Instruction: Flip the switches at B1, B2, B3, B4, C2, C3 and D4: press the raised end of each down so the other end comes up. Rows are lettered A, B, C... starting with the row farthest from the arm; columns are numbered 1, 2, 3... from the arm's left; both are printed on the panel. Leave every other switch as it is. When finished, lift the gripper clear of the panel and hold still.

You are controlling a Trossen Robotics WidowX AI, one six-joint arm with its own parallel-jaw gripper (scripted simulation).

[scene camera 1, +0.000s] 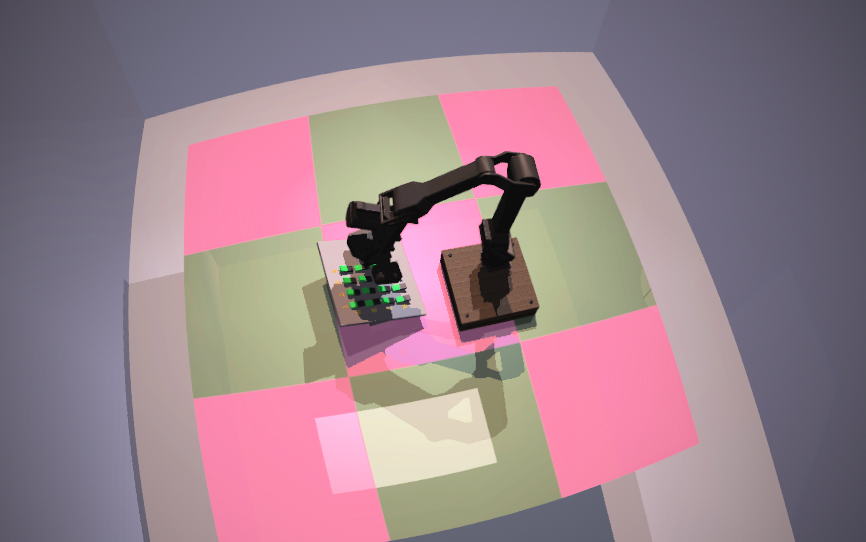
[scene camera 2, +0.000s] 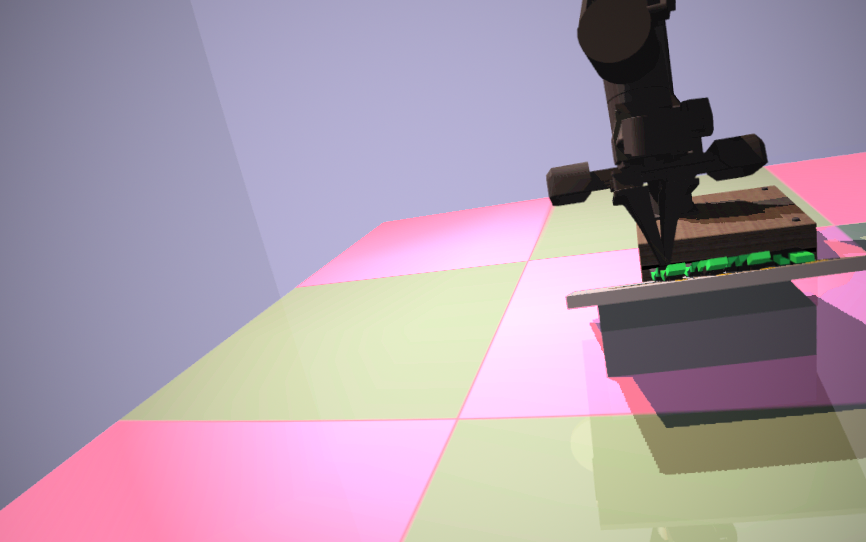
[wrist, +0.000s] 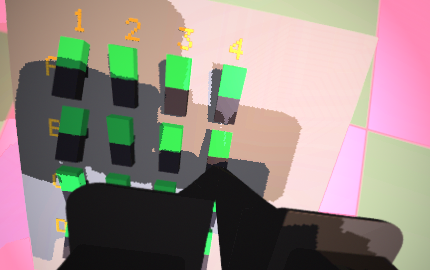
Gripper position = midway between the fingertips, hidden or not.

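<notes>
From the wrist I can see a rocker switch (wrist: pixel 73 127), another rocker switch (wrist: pixel 120 128), and then a rocker switch (wrist: pixel 170 135) as well. That same view shows my gripper (wrist: pixel 217 173), which is shut and holding nothing. You'd also find my gripper (scene camera 1: pixel 365 265) in that scene view, and there's the gripper (scene camera 2: pixel 665 265) again.
</notes>
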